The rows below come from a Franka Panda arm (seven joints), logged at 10 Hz.
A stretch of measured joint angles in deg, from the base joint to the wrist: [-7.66 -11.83 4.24 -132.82 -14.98 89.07 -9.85]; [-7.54 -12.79 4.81 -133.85 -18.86 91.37 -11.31]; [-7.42 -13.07 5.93 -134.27 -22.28 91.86 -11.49]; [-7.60 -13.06 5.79 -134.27 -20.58 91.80 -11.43]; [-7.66 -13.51 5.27 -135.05 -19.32 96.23 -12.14]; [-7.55 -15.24 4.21 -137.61 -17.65 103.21 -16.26]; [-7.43 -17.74 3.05 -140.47 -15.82 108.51 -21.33]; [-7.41 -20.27 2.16 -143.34 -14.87 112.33 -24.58]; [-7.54 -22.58 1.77 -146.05 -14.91 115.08 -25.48]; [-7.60 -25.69 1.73 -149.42 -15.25 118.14 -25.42]
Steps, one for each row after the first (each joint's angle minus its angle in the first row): [0.12 -0.96 0.57 -1.03 -3.88 2.30 -1.46]; [0.24 -1.24 1.69 -1.45 -7.30 2.79 -1.64]; [0.06 -1.23 1.55 -1.45 -5.60 2.73 -1.58]; [0.00 -1.68 1.03 -2.23 -4.34 7.16 -2.29]; [0.11 -3.41 -0.03 -4.79 -2.67 14.14 -6.41]; [0.23 -5.91 -1.19 -7.65 -0.84 19.44 -11.48]; [0.25 -8.44 -2.08 -10.52 0.11 23.26 -14.73]; [0.12 -10.75 -2.47 -13.23 0.07 26.01 -15.63]; [0.06 -13.86 -2.51 -16.60 -0.27 29.07 -15.57]
